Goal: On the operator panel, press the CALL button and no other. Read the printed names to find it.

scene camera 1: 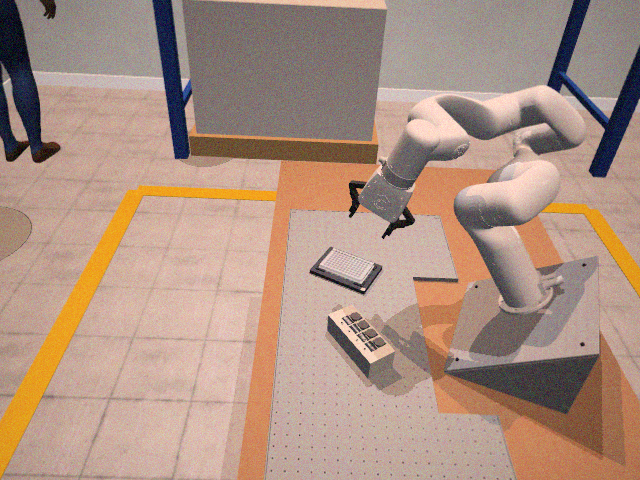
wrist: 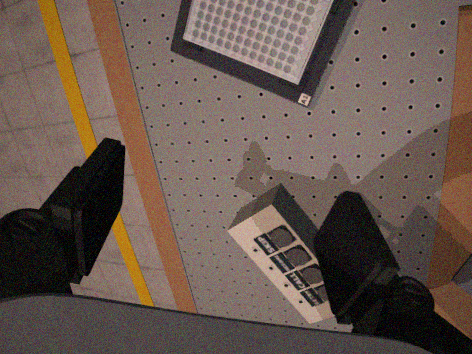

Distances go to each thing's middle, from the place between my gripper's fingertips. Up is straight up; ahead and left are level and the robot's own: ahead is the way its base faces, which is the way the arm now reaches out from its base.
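With the white well plate [scene camera 1: 347, 266] in sight, I find my gripper 40 mm short of it, 80 mm to the left of it and 200 mm above it. Going by their middles, the white well plate is the nearest to my gripper of the things named here. There is also the operator panel [scene camera 1: 371, 360], which from my hand is 10 mm behind, 190 mm below and 190 mm to the left.
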